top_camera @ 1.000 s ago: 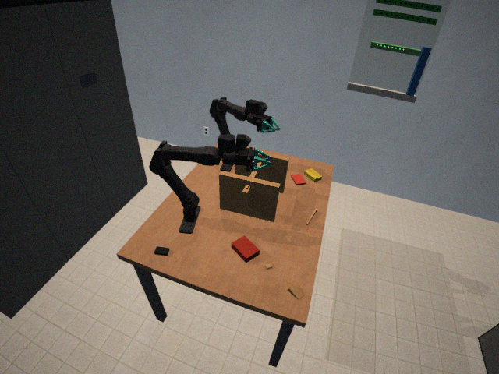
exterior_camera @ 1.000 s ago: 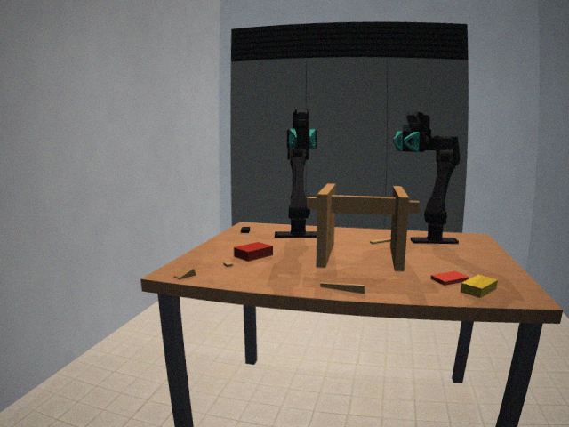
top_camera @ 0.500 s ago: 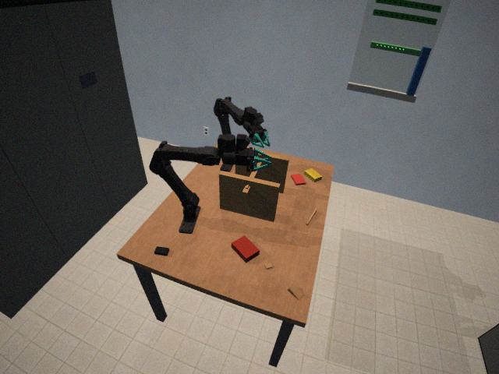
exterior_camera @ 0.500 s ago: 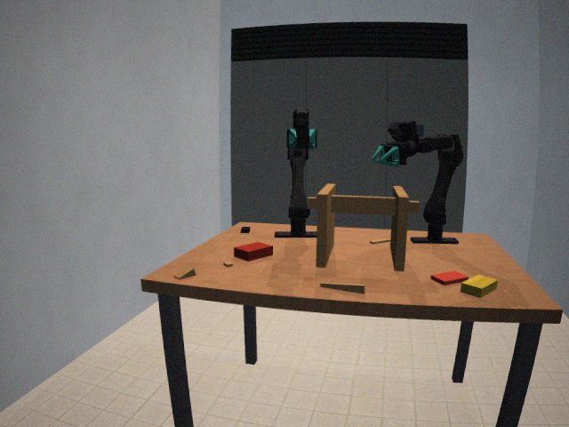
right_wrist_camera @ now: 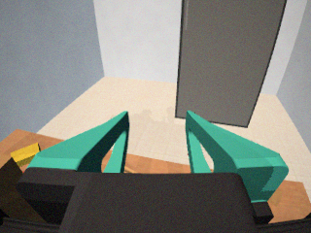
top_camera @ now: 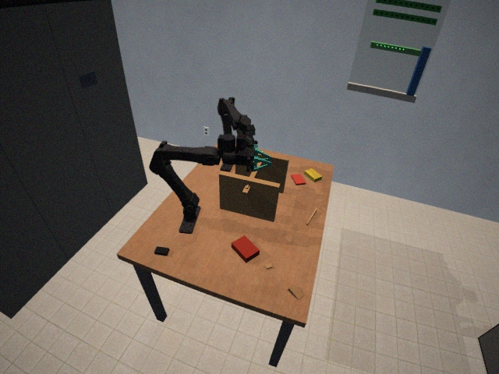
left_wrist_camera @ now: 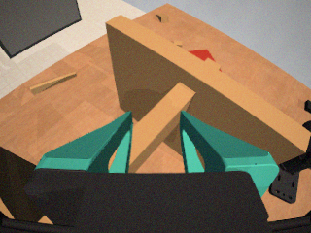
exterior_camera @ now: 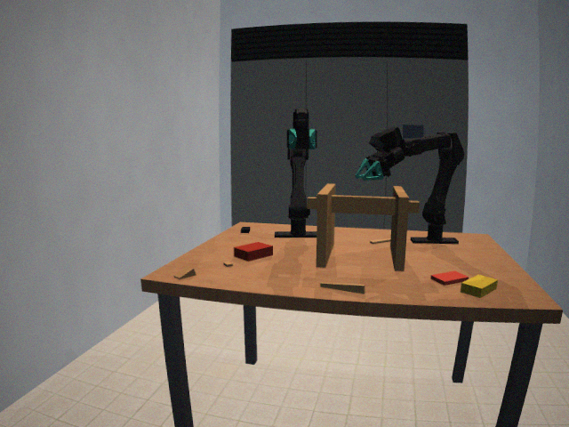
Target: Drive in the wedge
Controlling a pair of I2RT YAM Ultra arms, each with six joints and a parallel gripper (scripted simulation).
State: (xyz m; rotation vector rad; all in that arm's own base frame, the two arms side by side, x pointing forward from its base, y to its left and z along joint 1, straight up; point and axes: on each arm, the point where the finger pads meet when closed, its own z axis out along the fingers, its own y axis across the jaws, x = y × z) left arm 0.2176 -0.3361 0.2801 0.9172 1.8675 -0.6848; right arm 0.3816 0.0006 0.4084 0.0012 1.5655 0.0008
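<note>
My left gripper is now 2 cm short of the rail, 1 cm to the right of it and 10 cm above it. Also, from my left hand: chip 22 cm ahead, 41 cm to the right, 28 cm below; black block 27 cm behind, 51 cm to the right, 27 cm below; flat red block 24 cm ahead, 29 cm to the left, 27 cm below.
</note>
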